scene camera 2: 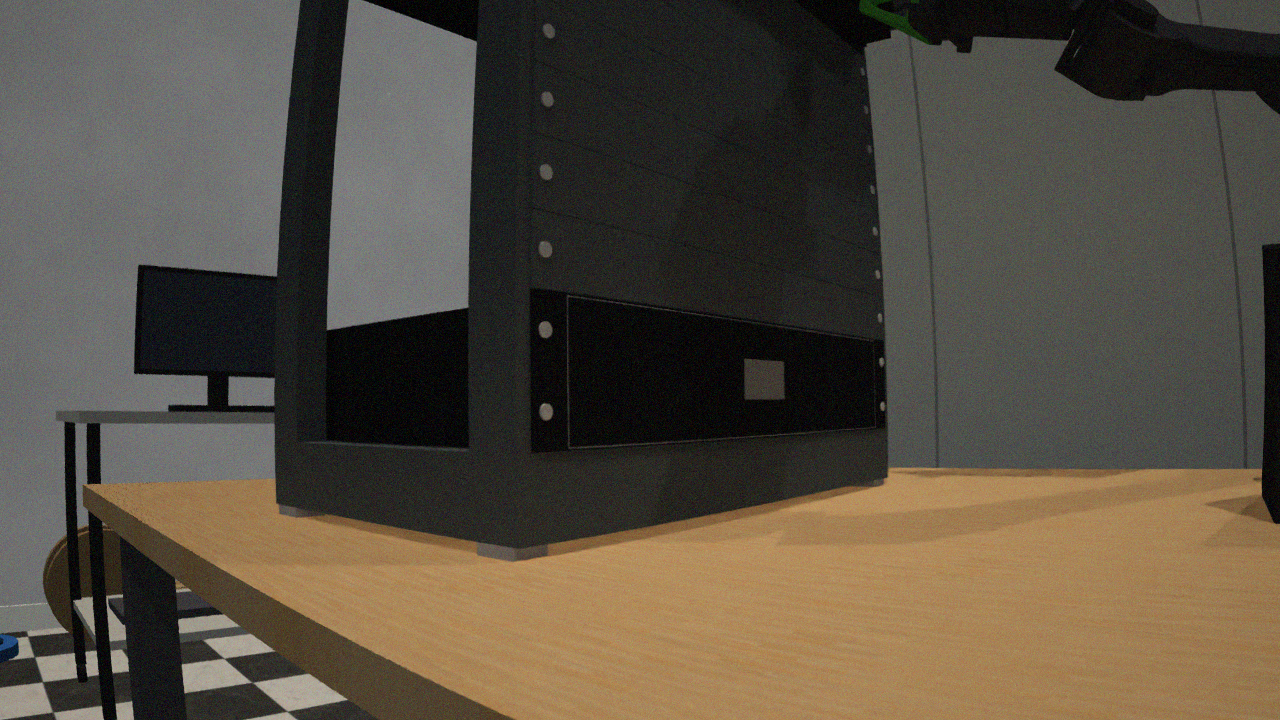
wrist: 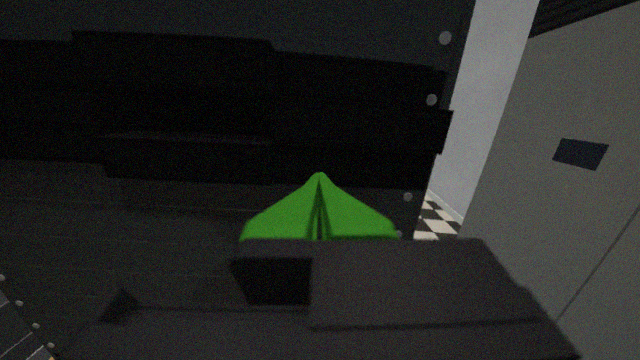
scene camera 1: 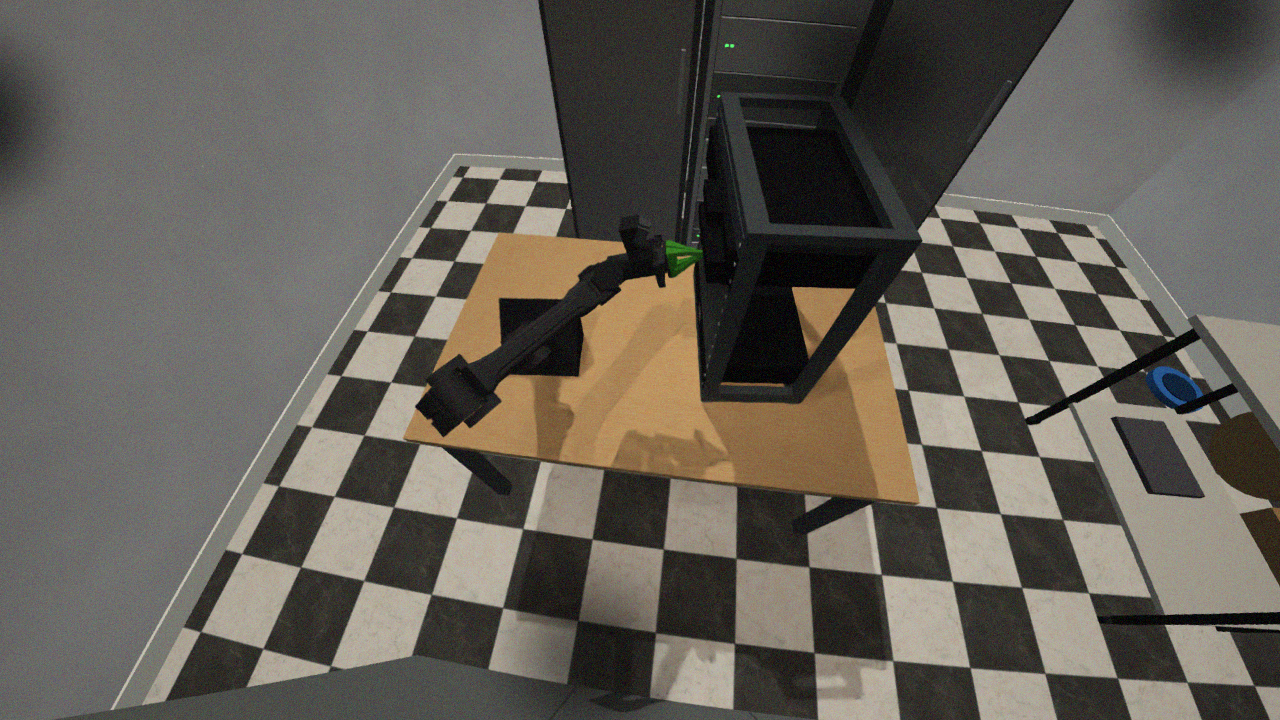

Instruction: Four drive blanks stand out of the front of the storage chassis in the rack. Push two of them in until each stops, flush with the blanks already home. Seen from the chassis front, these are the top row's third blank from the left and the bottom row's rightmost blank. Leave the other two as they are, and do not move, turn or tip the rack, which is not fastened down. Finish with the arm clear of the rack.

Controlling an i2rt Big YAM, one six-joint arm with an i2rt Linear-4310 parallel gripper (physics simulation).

Scene:
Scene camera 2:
dark rack: 676,309
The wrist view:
dark rack: 143,143
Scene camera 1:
gripper: 703,253
dark rack: 783,208

